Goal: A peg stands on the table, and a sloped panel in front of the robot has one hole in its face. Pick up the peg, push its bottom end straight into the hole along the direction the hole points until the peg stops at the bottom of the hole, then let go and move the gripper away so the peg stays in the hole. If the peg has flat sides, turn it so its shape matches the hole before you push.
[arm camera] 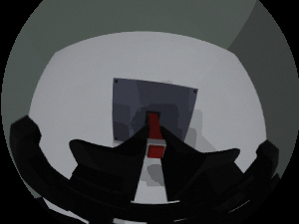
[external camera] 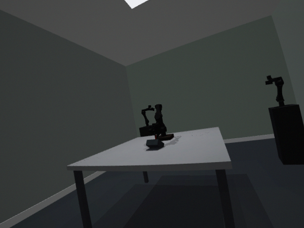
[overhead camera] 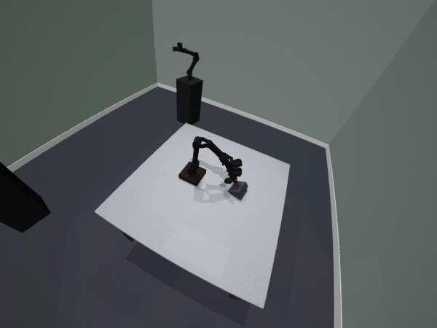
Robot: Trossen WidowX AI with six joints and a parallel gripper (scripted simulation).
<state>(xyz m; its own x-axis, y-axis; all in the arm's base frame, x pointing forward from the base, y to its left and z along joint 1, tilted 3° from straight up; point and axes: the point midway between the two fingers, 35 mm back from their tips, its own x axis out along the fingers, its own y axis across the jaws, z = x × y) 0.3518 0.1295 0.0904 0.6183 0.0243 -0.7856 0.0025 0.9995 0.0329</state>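
Now: the sloped panel 5 cm below my gripper tip and 4 cm ahead of it. From my gripper tip the other things lie so: peg: 1 cm behind, 1 cm above.
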